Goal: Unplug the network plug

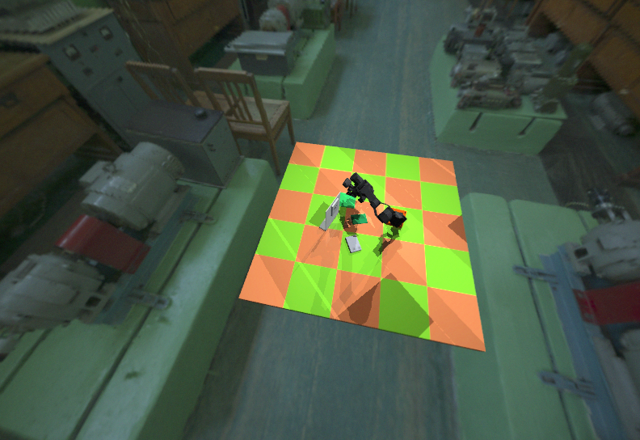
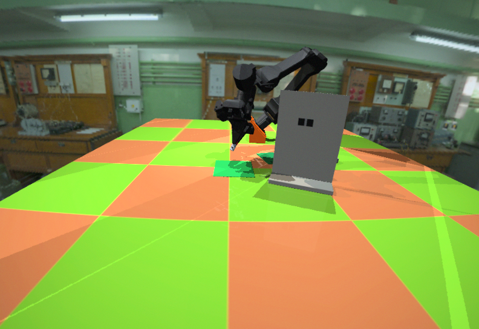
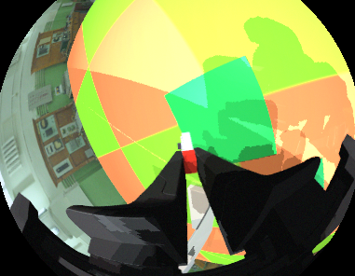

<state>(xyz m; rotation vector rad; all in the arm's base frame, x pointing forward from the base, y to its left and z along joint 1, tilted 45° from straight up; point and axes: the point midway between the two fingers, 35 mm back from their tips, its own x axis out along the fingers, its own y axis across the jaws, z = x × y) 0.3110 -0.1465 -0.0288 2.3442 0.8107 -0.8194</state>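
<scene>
The marked square lies 8 cm below my gripper tip. Round my gripper tip: network plug (right at my gripper tip); upright grey panel (18 cm to the left, 8 cm ahead, 3 cm above).
</scene>
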